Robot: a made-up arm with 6 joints.
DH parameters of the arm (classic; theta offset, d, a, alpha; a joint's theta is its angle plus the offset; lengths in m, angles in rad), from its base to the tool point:
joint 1: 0 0.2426 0 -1.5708
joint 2: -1.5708 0 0.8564 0
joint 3: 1.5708 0.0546 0 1.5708
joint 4: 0 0.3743 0 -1.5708
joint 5: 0 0 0 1.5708
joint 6: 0 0.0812 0 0
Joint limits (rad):
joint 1: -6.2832..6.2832
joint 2: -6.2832..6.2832
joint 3: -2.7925..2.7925
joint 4: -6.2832..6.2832
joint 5: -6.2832..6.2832
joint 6: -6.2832..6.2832
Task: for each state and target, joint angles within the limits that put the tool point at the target. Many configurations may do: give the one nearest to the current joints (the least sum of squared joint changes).
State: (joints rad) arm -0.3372 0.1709 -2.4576 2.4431 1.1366 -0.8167
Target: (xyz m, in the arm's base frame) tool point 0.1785 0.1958 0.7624
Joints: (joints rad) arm 0.3795 0.8316 -2.4231 2.2463 1.3050 -0.8167
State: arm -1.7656 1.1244 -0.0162 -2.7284 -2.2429 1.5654
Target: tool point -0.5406 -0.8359 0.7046
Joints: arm -2.2189 0.9142 0.6811 -2.7974 -2.3751 1.5654
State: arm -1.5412 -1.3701 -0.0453 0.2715 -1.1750 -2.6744
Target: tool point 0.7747 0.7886 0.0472
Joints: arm -2.3124 -1.4444 -0.7989 0.2017 -1.3935 -2.6744
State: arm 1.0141 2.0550 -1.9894 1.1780 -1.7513 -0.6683
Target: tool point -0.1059 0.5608 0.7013
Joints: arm 1.7887 1.3332 -2.0306 1.1136 -1.6817 -0.6683
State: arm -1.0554 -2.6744 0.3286 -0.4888 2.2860 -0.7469
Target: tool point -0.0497 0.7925 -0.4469
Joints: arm -1.4702 -2.5584 0.8995 -0.4281 2.3305 -0.7469
